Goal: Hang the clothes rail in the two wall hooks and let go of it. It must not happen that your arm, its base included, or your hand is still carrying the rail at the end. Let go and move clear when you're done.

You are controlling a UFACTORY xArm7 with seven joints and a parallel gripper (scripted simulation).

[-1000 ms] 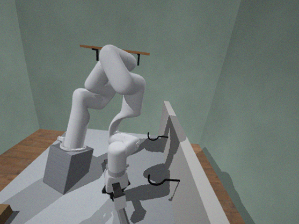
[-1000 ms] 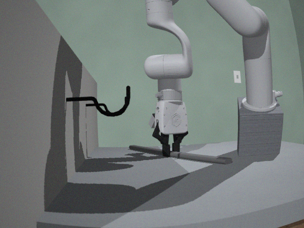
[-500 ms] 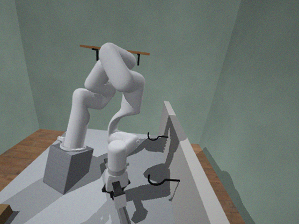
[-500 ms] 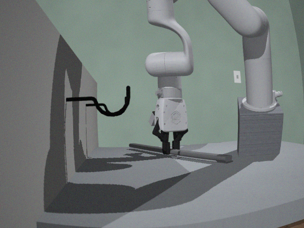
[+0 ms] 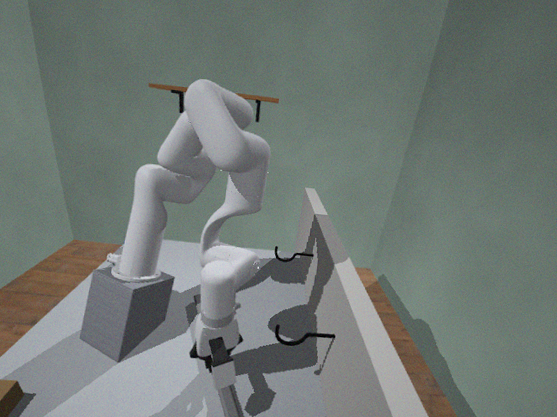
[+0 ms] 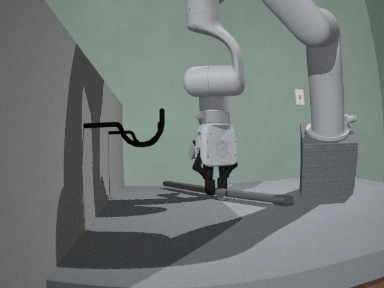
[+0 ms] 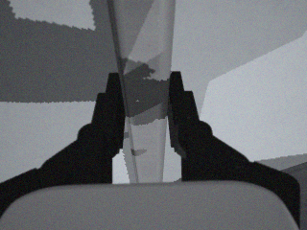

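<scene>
The clothes rail lies 10 mm below my hand. Also, from my hand: brown box: 450 mm behind, 130 mm to the right; blue object: 520 mm to the left, 450 mm behind, 10 mm below; grey wall panel: 300 mm ahead, 260 mm below, 140 mm to the left.
</scene>
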